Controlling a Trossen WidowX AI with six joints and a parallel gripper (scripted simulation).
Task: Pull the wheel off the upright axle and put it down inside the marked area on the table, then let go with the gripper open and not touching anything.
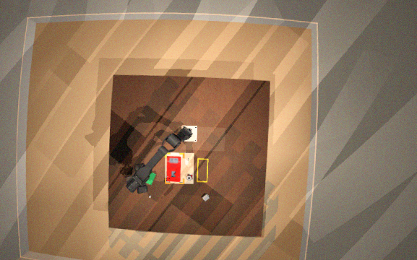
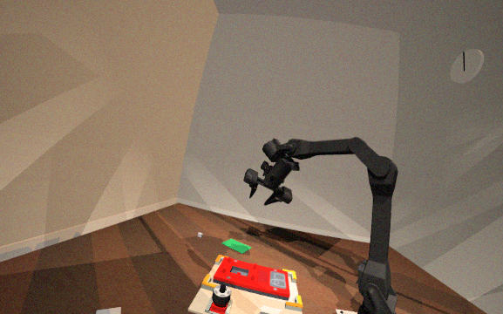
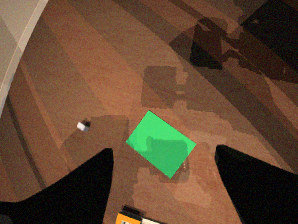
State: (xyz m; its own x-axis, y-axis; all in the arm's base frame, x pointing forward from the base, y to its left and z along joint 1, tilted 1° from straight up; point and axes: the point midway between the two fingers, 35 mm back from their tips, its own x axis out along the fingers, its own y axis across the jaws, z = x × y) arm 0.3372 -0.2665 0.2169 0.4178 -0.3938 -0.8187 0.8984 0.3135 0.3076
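Now: the black wheel 33 cm to the left of my gripper tip and 15 cm below it. The rest, counted from my gripper tip: pale cube 15 cm ahead, 47 cm to the left, 18 cm below; then green patch 5 cm ahead, 19 cm below.
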